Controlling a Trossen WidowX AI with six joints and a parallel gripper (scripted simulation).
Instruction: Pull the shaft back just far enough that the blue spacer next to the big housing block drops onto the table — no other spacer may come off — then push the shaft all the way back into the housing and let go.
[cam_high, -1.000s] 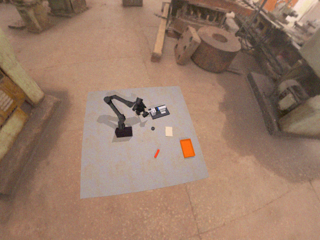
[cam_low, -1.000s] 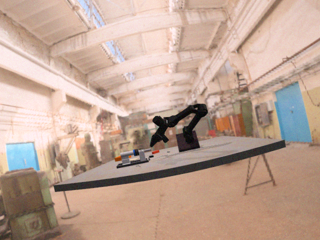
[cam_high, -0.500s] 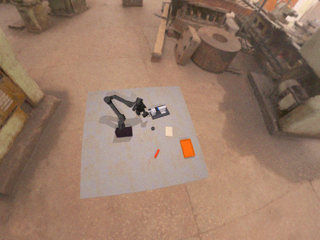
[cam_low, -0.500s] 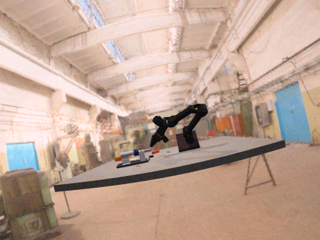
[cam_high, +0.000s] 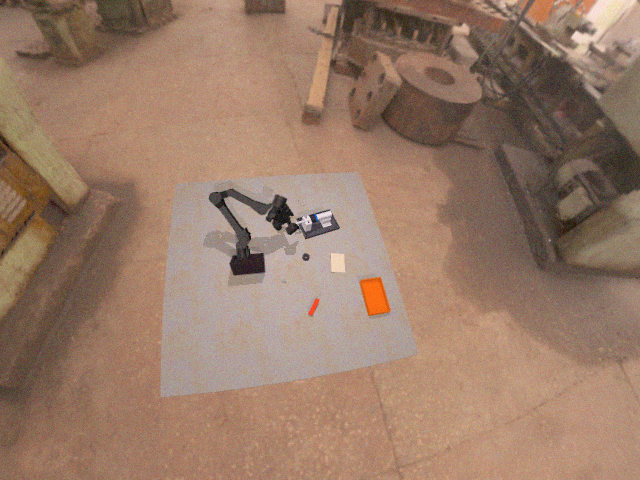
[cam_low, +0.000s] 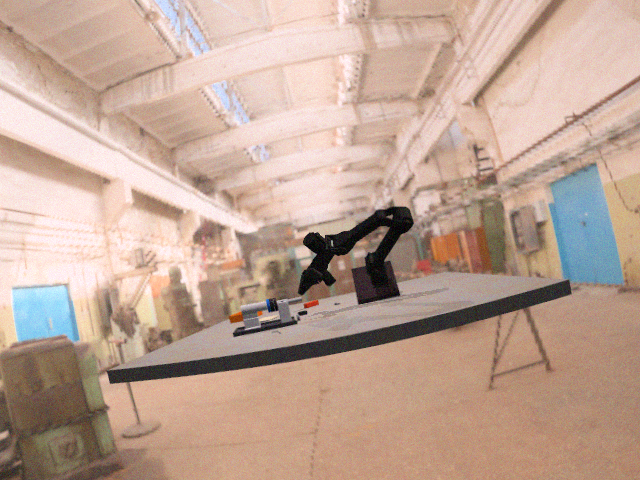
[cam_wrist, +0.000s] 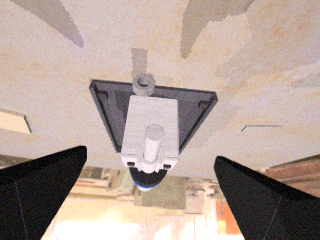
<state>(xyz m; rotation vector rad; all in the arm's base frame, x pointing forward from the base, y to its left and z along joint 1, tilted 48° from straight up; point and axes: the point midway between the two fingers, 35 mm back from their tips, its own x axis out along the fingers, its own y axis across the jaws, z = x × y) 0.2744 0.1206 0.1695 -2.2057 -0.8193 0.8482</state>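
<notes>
The shaft is 70 mm ahead of my gripper tip, 20 mm to the left of it and 20 mm below it. Round my gripper tip: black ring 50 mm ahead, 180 mm to the right, 90 mm below; then blue spacer 120 mm ahead, 40 mm to the left, 20 mm below; then cream card 230 mm ahead, 220 mm to the right, 90 mm below.
</notes>
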